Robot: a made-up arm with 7 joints. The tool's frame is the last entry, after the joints. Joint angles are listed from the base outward.
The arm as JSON. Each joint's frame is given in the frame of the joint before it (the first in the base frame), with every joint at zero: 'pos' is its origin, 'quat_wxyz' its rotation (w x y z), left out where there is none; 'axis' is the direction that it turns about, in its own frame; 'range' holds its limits. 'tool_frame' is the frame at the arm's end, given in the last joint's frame.
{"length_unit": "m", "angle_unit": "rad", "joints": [
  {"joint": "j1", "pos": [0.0, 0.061, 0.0], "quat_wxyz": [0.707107, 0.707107, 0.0, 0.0], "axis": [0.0, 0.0, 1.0], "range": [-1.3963, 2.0]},
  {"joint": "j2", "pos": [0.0, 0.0, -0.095], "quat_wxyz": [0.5, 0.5, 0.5, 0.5], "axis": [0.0, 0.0, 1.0], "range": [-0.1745, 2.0]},
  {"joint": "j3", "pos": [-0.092, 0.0, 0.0], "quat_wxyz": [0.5, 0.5, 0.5, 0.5], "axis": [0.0, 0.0, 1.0], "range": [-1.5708, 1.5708]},
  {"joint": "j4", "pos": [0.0, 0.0, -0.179], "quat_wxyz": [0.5, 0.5, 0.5, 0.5], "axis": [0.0, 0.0, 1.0], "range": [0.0, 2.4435]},
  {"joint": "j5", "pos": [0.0, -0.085, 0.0], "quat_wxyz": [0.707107, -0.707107, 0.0, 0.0], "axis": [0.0, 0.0, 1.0], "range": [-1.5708, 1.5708]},
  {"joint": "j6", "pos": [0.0, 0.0, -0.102], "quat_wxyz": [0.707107, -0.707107, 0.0, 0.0], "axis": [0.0, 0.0, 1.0], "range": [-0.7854, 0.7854]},
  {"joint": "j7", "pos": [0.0, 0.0, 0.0], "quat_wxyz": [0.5, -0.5, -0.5, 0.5], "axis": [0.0, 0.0, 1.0], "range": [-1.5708, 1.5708]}
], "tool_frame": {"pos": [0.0, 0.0, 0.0], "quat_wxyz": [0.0, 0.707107, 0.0, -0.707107]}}
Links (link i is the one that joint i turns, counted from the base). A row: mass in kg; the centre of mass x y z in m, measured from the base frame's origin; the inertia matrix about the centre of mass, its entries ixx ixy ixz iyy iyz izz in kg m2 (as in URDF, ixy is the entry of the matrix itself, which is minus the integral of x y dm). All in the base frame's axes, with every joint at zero. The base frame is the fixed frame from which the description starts. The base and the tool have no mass.
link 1: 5.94; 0.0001 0.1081 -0.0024; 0.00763 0 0 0.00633 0 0.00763
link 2: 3.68; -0.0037 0.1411 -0.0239; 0.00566 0 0 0.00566 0 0.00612
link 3: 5.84; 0.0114 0.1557 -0.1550; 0.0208 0 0 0.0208 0 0.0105
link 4: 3.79; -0.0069 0.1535 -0.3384; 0.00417 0 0 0.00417 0 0.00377
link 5: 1.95; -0.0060 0.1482 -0.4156; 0.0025 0 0 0.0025 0 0.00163
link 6: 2.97; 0.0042 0.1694 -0.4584; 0.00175 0 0 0.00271 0 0.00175
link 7: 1.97; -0.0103 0.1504 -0.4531; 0.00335 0 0 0.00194 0 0.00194
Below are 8 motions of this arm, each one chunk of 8 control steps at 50 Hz.
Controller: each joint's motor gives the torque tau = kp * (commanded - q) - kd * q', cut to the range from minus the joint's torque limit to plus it. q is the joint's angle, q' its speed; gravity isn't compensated. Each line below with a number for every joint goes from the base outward.
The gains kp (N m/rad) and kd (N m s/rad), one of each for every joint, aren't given. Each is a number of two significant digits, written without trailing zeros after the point. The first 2 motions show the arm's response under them.
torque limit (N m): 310 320 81 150 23 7.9 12
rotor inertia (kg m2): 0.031 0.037 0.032 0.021 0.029 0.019 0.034
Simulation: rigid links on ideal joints. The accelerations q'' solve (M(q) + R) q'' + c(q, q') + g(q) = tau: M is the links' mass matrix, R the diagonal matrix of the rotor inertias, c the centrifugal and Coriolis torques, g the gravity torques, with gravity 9.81 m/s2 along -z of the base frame. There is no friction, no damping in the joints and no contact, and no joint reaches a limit. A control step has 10 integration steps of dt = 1/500 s. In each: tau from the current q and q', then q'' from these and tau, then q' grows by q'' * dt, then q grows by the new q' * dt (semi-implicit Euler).
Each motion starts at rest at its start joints. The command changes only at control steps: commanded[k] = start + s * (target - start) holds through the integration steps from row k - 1 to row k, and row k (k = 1, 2, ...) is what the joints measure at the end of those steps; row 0 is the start. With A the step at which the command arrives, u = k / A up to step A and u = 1 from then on. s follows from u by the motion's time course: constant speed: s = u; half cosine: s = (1 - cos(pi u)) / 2; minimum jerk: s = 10 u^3 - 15 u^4 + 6 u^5; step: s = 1 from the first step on.
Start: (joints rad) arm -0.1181 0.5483 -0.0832 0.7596 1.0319 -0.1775 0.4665
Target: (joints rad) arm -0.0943 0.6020 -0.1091 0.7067 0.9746 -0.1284 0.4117
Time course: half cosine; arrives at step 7
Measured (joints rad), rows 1 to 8:
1: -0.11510 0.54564 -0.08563 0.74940 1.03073 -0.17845 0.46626
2: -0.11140 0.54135 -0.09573 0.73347 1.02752 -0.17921 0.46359
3: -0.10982 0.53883 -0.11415 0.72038 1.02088 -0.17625 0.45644
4: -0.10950 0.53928 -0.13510 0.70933 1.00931 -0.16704 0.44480
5: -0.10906 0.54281 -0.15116 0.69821 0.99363 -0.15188 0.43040
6: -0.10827 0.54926 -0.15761 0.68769 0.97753 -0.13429 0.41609
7: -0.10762 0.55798 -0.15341 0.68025 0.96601 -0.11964 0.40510
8: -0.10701 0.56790 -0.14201 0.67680 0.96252 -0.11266 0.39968
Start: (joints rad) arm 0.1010 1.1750 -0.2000 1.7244 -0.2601 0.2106 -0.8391
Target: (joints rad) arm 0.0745 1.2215 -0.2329 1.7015 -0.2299 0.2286 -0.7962
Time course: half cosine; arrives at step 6
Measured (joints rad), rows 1 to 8:
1: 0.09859 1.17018 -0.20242 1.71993 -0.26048 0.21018 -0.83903
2: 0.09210 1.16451 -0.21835 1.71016 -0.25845 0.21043 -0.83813
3: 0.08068 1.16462 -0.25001 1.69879 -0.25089 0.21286 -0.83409
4: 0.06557 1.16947 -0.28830 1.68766 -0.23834 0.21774 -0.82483
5: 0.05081 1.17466 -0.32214 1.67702 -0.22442 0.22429 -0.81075
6: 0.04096 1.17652 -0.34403 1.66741 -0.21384 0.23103 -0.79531
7: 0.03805 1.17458 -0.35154 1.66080 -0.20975 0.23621 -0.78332
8: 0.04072 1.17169 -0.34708 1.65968 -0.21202 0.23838 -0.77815
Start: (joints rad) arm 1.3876 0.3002 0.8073 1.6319 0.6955 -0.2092 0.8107
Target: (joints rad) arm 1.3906 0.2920 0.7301 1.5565 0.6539 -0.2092 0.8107
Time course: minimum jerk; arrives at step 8
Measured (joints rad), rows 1 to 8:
1: 1.37983 0.29986 0.80958 1.63413 0.69592 -0.20952 0.81074
2: 1.36423 0.29810 0.81847 1.63466 0.69464 -0.20934 0.81125
3: 1.34868 0.29557 0.83193 1.62558 0.68825 -0.20804 0.81230
4: 1.33752 0.29404 0.84271 1.60368 0.67556 -0.20621 0.81344
5: 1.33186 0.29412 0.84420 1.57247 0.65882 -0.20469 0.81425
6: 1.33100 0.29446 0.83444 1.54041 0.64305 -0.20379 0.81461
7: 1.33351 0.29289 0.81635 1.51691 0.63361 -0.20326 0.81467
8: 1.33785 0.28838 0.79492 1.50767 0.63346 -0.20278 0.81456

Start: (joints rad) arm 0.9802 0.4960 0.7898 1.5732 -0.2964 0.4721 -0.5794
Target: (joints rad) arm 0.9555 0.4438 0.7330 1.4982 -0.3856 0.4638 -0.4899
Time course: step
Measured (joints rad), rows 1 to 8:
1: 0.97012 0.48855 0.78805 1.56307 -0.32267 0.46680 -0.56169
2: 0.94875 0.46990 0.78433 1.53563 -0.37559 0.45630 -0.52553
3: 0.92566 0.44566 0.77844 1.49499 -0.42232 0.44785 -0.48967
4: 0.90658 0.42203 0.76919 1.44981 -0.44024 0.44677 -0.46632
5: 0.89356 0.40313 0.75685 1.41119 -0.42587 0.45417 -0.45895
6: 0.88690 0.39071 0.74373 1.38799 -0.39251 0.46692 -0.46415
7: 0.88644 0.38534 0.73280 1.38322 -0.36009 0.47963 -0.47532
8: 0.89176 0.38714 0.72613 1.39403 -0.34390 0.48719 -0.48620

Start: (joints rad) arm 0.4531 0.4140 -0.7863 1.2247 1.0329 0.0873 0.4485
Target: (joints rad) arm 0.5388 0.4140 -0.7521 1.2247 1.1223 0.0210 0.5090
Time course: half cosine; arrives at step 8
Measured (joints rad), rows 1 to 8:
1: 0.45126 0.41155 -0.78698 1.21555 1.03324 0.08547 0.44942
2: 0.44806 0.40797 -0.79436 1.19698 1.03749 0.07945 0.45225
3: 0.44574 0.40594 -0.80951 1.17802 1.04965 0.06893 0.45800
4: 0.44566 0.40535 -0.82626 1.16406 1.07017 0.05506 0.46745
5: 0.44917 0.40516 -0.83786 1.15655 1.09574 0.03971 0.48027
6: 0.45744 0.40459 -0.84065 1.15480 1.12064 0.02499 0.49473
7: 0.47041 0.40351 -0.83386 1.15787 1.13882 0.01309 0.50811
8: 0.48630 0.40231 -0.81869 1.16533 1.14583 0.00600 0.51757

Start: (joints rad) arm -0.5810 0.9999 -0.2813 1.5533 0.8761 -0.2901 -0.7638
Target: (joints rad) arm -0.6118 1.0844 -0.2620 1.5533 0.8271 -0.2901 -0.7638
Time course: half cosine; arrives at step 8
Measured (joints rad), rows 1 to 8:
1: -0.57642 0.99521 -0.28476 1.54560 0.87493 -0.29060 -0.76367
2: -0.57242 0.98856 -0.29296 1.53428 0.87200 -0.29250 -0.76451
3: -0.57689 0.98833 -0.30574 1.52964 0.86730 -0.29563 -0.76684
4: -0.58961 0.99723 -0.32137 1.53241 0.86024 -0.29821 -0.76932
5: -0.60538 1.01250 -0.33516 1.53690 0.85052 -0.29800 -0.77013
6: -0.61829 1.02939 -0.34209 1.53739 0.83917 -0.29398 -0.76844
7: -0.62455 1.04390 -0.33915 1.53217 0.82847 -0.28716 -0.76500
8: -0.62340 1.05382 -0.32626 1.52366 0.82112 -0.28015 -0.76151

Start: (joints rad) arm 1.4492 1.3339 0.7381 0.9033 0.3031 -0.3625 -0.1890
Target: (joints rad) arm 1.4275 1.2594 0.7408 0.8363 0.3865 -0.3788 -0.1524
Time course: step
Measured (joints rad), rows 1 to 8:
1: 1.43529 1.32252 0.76717 0.90187 0.32164 -0.36740 -0.18038
2: 1.43092 1.30038 0.80281 0.87848 0.36030 -0.37893 -0.16284
3: 1.42663 1.27918 0.81837 0.83532 0.40046 -0.39125 -0.14729
4: 1.41907 1.26002 0.81013 0.79036 0.42446 -0.39739 -0.13923
5: 1.41151 1.24073 0.78709 0.75988 0.42466 -0.39365 -0.13864
6: 1.40604 1.22215 0.76044 0.74798 0.40659 -0.38191 -0.14238
7: 1.40316 1.20777 0.73748 0.74915 0.38359 -0.36792 -0.14677
8: 1.40246 1.20071 0.72242 0.75625 0.36816 -0.35778 -0.14940

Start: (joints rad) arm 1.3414 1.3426 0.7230 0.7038 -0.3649 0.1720 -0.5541
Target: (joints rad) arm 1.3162 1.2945 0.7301 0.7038 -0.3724 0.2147 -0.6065
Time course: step
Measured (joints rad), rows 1 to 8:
1: 1.31824 1.33309 0.75260 0.71498 -0.36886 0.18102 -0.56448
2: 1.31349 1.31584 0.77866 0.71044 -0.37764 0.19820 -0.58568
3: 1.31156 1.30040 0.78192 0.68834 -0.38062 0.21673 -0.60766
4: 1.30641 1.28667 0.76841 0.66180 -0.37676 0.23104 -0.62249
5: 1.30149 1.27252 0.75097 0.64176 -0.37062 0.23752 -0.62688
6: 1.29818 1.25880 0.73759 0.63114 -0.36598 0.23559 -0.62229
7: 1.29637 1.24836 0.72929 0.62732 -0.36408 0.22754 -0.61294
8: 1.29565 1.24351 0.72507 0.62724 -0.36454 0.21746 -0.60343

